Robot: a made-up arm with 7 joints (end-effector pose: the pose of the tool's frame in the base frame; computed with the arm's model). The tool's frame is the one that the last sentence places.
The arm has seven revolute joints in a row. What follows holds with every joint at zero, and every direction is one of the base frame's.
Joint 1 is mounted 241.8 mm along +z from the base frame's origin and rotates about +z.
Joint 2 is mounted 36.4 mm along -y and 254.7 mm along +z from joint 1 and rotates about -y.
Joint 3 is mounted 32.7 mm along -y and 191.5 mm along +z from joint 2 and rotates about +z.
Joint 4 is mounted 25.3 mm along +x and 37.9 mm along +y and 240.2 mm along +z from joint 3 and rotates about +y.
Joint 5 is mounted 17.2 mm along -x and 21.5 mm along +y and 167.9 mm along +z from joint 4 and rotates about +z.
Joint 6 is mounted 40.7 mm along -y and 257.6 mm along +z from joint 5 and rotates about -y.
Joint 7 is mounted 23.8 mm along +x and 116 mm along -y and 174.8 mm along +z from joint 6 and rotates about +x.
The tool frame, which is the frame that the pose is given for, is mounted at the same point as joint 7; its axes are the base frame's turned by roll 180, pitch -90 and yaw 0 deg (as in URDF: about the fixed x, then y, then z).
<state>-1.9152 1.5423 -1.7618 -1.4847 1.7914 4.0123 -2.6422</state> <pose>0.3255 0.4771 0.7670 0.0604 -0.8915 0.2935 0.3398</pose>
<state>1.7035 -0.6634 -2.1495 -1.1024 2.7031 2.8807 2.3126</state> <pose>-0.0471 0.5810 0.8657 0.6420 -0.1079 0.0389 0.7581</pose>
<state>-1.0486 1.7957 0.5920 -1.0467 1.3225 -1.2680 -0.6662</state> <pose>-0.4166 0.5877 -0.0142 0.9033 -0.0777 0.4211 -0.0275</pose>
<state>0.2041 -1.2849 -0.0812 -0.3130 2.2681 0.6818 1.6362</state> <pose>0.9659 0.2205 0.7782 0.7485 -0.2612 0.2691 0.5469</pose>
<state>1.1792 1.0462 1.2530 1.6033 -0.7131 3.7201 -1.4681</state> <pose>-0.2854 -0.2312 0.9083 0.4117 0.5661 0.5593 -0.4441</pose>
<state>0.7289 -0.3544 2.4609 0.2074 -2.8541 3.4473 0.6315</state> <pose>0.2527 -0.0861 1.1907 0.3717 0.7478 -0.1595 -0.5265</pose>
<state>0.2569 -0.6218 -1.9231 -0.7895 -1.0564 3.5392 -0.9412</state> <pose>0.2702 0.2609 0.8993 0.0361 -0.7878 0.5873 -0.1819</pose>
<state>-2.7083 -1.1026 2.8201 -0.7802 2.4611 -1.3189 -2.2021</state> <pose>-0.8532 0.1001 0.6220 0.6844 -0.4899 0.4403 -0.3126</pose>
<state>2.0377 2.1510 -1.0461 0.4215 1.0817 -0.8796 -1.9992</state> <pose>0.7148 -0.6033 0.3016 0.1430 0.2282 -0.1636 -0.9491</pose>
